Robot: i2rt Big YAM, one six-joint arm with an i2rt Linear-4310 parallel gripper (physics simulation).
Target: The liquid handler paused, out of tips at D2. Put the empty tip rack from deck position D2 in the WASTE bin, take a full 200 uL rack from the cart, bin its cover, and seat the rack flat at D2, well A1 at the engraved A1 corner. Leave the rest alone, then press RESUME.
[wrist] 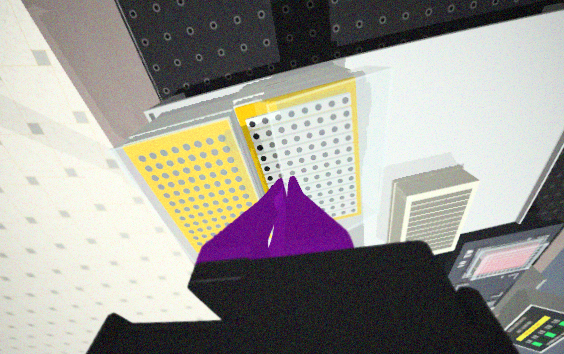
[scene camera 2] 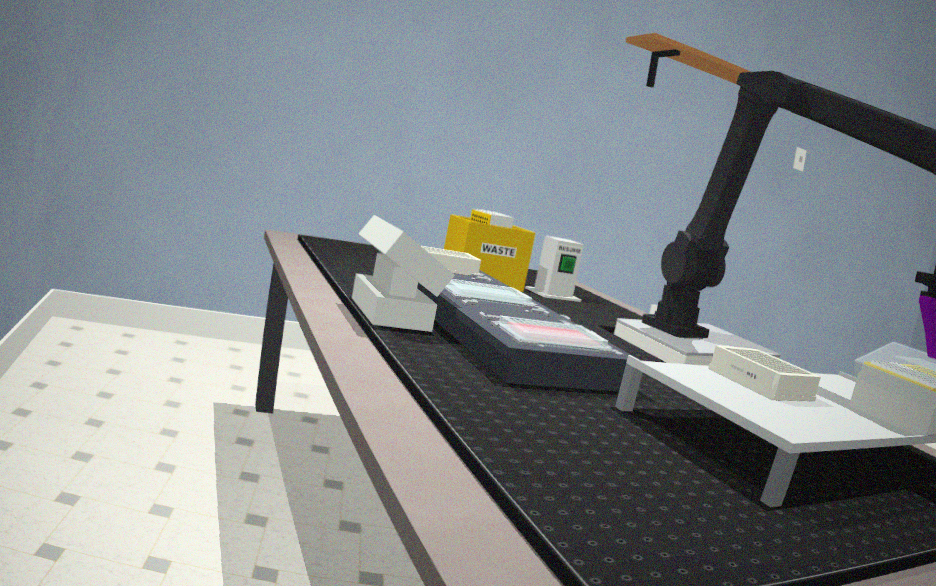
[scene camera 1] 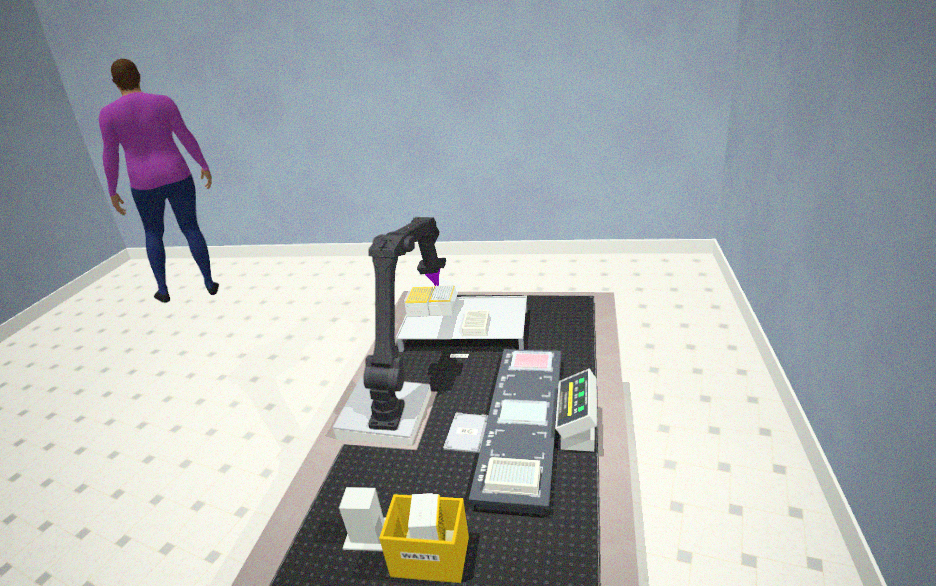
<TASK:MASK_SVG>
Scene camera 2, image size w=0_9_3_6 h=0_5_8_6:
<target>pink plate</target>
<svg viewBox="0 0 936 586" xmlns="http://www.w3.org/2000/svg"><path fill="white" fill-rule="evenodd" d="M497 321L500 324L500 329L510 336L517 336L521 340L538 341L540 346L598 351L598 348L610 349L607 347L608 340L580 325L501 315L499 321Z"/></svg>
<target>pale plate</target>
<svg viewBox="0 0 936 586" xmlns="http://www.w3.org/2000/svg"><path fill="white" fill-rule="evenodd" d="M445 287L450 293L455 292L457 295L471 296L471 300L523 306L523 303L534 305L531 297L511 287L452 279Z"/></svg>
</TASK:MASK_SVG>
